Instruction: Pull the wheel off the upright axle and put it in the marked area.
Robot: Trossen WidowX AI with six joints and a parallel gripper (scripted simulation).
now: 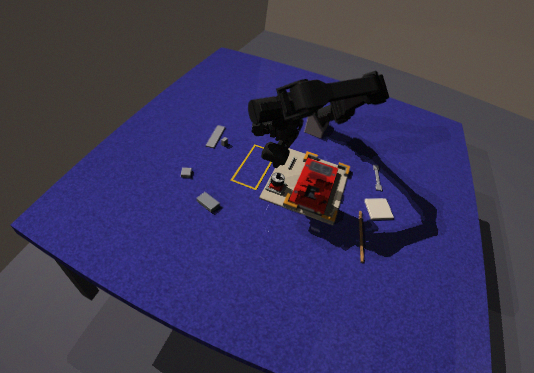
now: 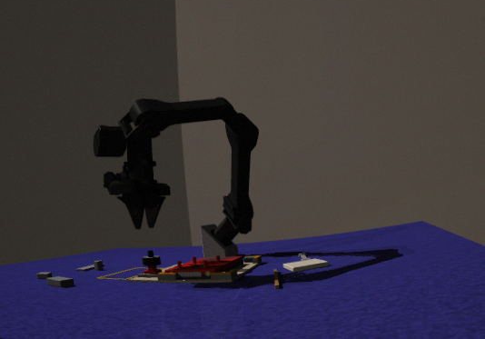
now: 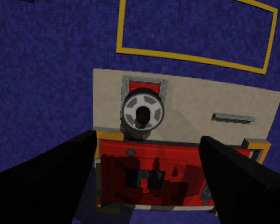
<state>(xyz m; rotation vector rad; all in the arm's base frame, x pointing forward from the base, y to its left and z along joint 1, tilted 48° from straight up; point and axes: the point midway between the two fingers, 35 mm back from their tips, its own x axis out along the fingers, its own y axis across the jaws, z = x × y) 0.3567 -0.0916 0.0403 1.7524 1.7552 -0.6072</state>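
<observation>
The dark grey wheel lies 10 mm to the left of my gripper tip and 70 mm below it. The rest, counted from my gripper tip: black axle (10 mm to the left, 80 mm below); then wooden stick (50 mm ahead, 290 mm to the left, 110 mm below); then white card (70 mm behind, 330 mm to the left, 110 mm below).
</observation>
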